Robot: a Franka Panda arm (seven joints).
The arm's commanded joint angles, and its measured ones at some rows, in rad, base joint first. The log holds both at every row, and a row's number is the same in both.
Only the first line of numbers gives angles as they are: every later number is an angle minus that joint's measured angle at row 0.
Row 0, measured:
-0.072 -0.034 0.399 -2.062 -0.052 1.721 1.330
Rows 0 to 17, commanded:
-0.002 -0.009 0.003 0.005 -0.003 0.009 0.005
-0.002 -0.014 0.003 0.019 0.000 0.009 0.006
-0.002 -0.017 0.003 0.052 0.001 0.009 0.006
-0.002 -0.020 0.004 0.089 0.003 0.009 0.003
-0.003 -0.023 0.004 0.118 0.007 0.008 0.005
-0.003 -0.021 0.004 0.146 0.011 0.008 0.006
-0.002 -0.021 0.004 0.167 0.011 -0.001 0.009
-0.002 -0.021 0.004 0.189 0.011 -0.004 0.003
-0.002 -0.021 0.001 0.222 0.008 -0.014 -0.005
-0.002 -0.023 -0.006 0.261 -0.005 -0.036 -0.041
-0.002 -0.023 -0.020 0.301 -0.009 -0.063 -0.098
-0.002 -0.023 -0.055 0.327 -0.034 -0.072 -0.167
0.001 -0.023 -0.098 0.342 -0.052 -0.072 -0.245
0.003 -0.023 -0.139 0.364 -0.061 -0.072 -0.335
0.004 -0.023 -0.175 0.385 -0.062 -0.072 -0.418
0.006 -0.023 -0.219 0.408 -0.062 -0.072 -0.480
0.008 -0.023 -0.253 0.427 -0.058 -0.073 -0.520
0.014 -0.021 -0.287 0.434 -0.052 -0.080 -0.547
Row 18, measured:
-0.001 -0.037 -0.202 0.370 -0.048 -0.045 -0.429
